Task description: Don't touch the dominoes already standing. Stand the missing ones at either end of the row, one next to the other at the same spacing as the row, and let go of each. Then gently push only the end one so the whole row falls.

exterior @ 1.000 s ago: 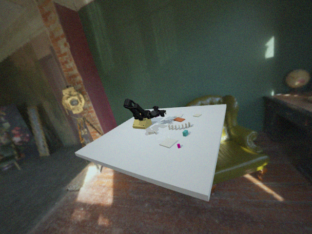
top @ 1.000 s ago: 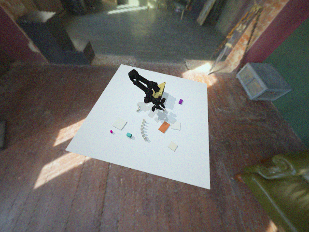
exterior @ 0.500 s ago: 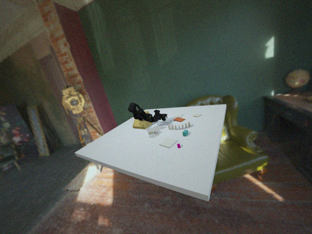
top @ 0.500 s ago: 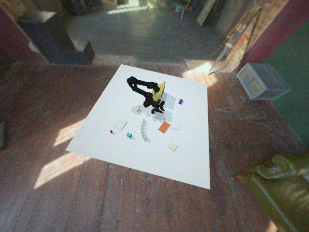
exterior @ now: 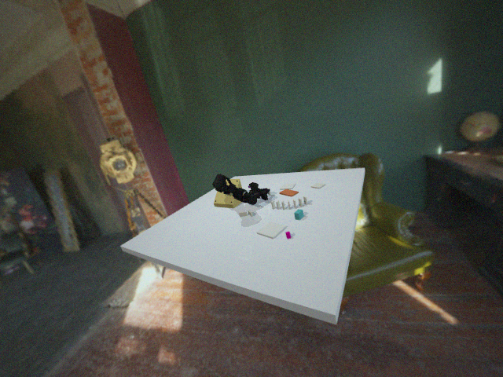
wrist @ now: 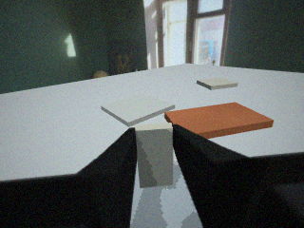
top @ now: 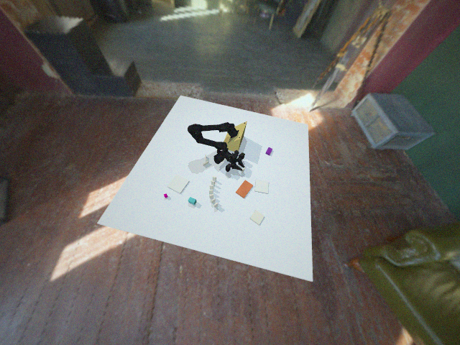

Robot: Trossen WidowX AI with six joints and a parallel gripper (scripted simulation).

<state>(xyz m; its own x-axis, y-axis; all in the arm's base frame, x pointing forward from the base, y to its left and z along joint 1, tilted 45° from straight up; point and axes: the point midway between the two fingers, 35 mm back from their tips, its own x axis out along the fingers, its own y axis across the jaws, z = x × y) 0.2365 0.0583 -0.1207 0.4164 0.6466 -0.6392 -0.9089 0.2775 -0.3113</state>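
Now: the orange tile 130 mm ahead of my gripper tip, 50 mm to the left of it and 50 mm below it. Also, from my gripper tip: teal block 340 mm ahead, 250 mm to the right, 30 mm below; purple block 280 mm behind, 150 mm to the left, 40 mm below; white tile 400 mm to the right, 260 mm ahead, 50 mm below.
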